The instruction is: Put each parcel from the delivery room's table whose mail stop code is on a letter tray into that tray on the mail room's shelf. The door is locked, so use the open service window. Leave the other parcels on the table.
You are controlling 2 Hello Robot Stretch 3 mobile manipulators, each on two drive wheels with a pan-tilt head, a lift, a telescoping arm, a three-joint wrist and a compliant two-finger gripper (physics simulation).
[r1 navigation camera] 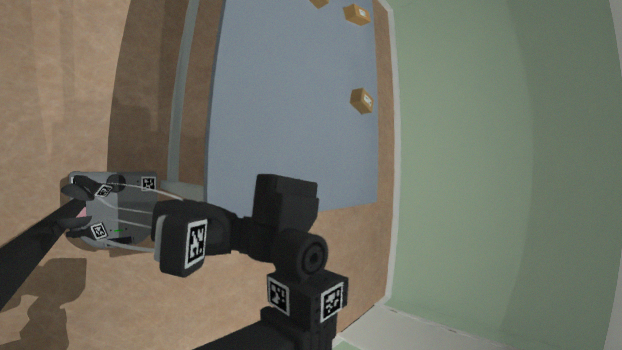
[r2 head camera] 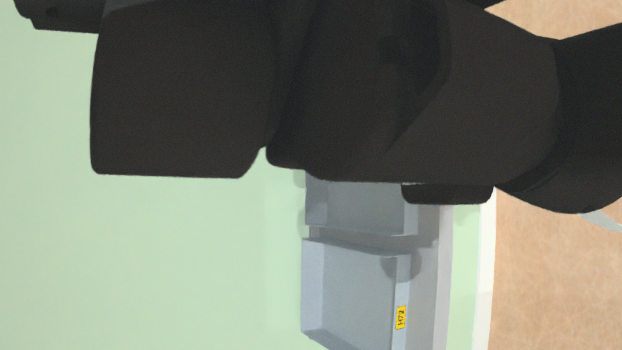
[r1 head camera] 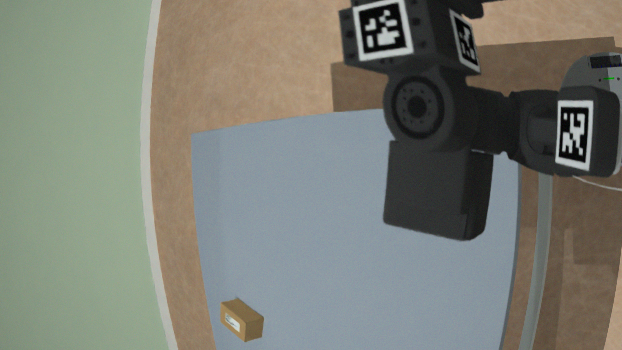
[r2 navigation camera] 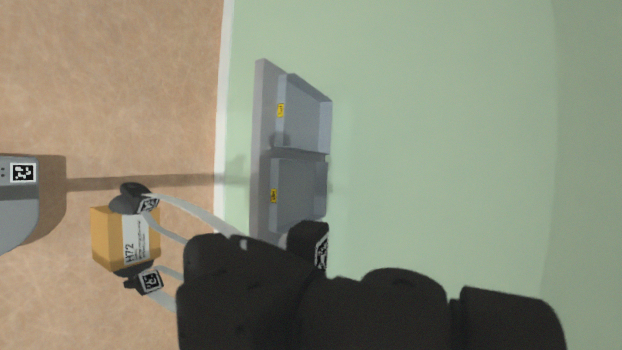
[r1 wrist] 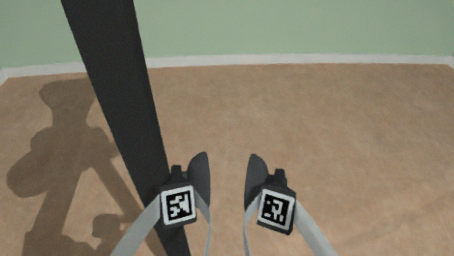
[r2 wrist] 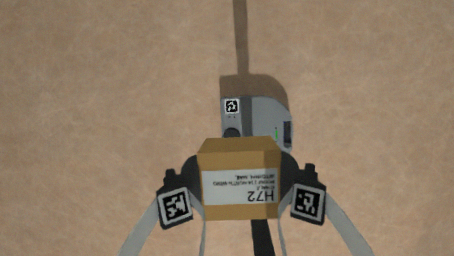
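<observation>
r2's gripper (r2 navigation camera: pixel 131 231) (r2 wrist: pixel 240 176) is shut on a tan parcel (r2 navigation camera: pixel 107 237) (r2 wrist: pixel 240 161) labelled H72, held in the air over the floor, to the left of the shelf in the r2 navigation view. The H72 tray (r2 head camera: pixel 312 285) (r2 navigation camera: pixel 325 125) is on the shelf (r2 head camera: pixel 442 280) (r2 navigation camera: pixel 258 150); its label is blurred in the navigation view. A second tray (r2 head camera: pixel 367 206) (r2 navigation camera: pixel 321 192) sits beside it. r1's gripper (r1 navigation camera: pixel 77 206) (r1 wrist: pixel 227 181) is open with nothing between its fingers. Parcels (r1 head camera: pixel 242 320) (r1 navigation camera: pixel 361 101) (r1 navigation camera: pixel 357 15) (r1 navigation camera: pixel 319 2) lie on the blue-grey table (r1 head camera: pixel 325 250) (r1 navigation camera: pixel 295 110), codes unreadable.
r1's wrist (r1 head camera: pixel 430 110) (r1 navigation camera: pixel 300 255) hangs over a corner of the table. A green wall (r1 head camera: pixel 70 175) (r1 navigation camera: pixel 460 150) runs along the table's far side. r2's wrist hides part of the shelf; green wall (r2 head camera: pixel 175 260) (r2 navigation camera: pixel 440 150) stands behind it. r2's base (r2 navigation camera: pixel 17 210) (r2 wrist: pixel 262 115) is below its gripper.
</observation>
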